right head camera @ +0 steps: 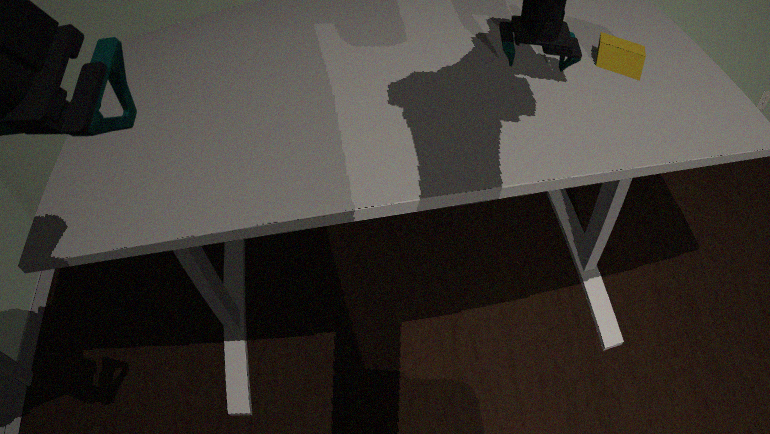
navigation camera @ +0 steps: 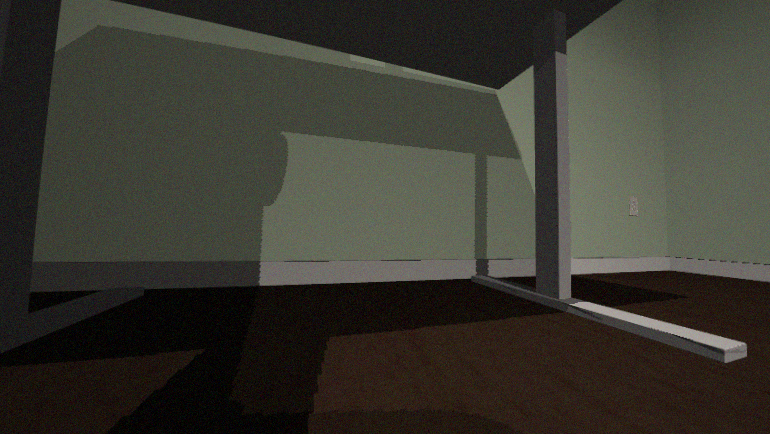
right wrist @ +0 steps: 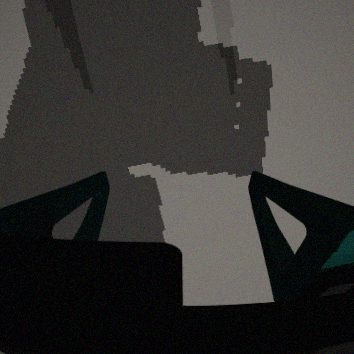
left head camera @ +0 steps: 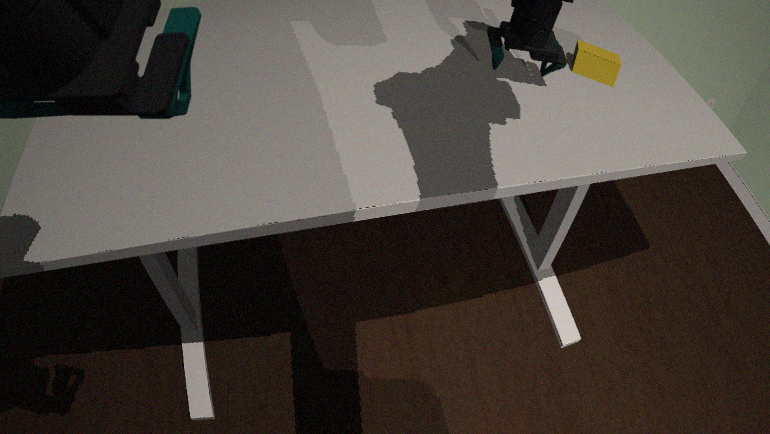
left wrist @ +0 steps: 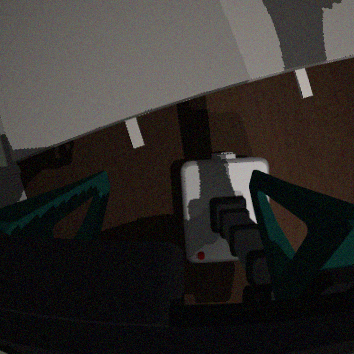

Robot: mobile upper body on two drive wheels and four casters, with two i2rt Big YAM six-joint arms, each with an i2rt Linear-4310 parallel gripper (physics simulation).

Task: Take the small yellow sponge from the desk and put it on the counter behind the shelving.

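Frame: origin at the left arm's base, x left, y back, z up, level; metres.
Seen in the pictures: left gripper, fingertip midpoint: (right head camera: 92,120) (left head camera: 130,105) (left wrist: 178,177); right gripper, fingertip midpoint: (right head camera: 535,66) (right wrist: 178,179) (left head camera: 518,70).
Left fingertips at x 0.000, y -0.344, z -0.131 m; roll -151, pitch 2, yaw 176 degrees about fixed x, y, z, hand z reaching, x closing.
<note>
Offsets run from my left fingertips to a thing's top centre. "spot": to the spot under its first point. Level surfaces: height alone.
The small yellow sponge {dx -0.648, dy -0.571, dz -0.266 m} (left head camera: 596,64) (right head camera: 621,57) lies on the white desk {dz -0.328 m} (left head camera: 242,145) (right head camera: 258,145) (left wrist: 110,55) near its right side in both head camera views. My right gripper (left head camera: 521,65) (right head camera: 538,60) (right wrist: 178,179) is open and empty over the desk, just left of the sponge and apart from it. The sponge does not show in the right wrist view. My left gripper (left wrist: 178,177) is open and empty, at the upper left of the head camera views and far from the sponge. The counter and the shelving do not show in these views.
The desk's front edge {spot: dx -0.204, dy -0.188, dz -0.338 m} (left head camera: 388,209) (right head camera: 388,210) runs across the head camera views. Desk legs stand below, one post (navigation camera: 552,177) with a foot (navigation camera: 663,328) on the brown floor {dz -1.278 m} (navigation camera: 431,372). A green wall (navigation camera: 366,210) stands behind. The robot's white base (left wrist: 245,175) shows in the left wrist view.
</note>
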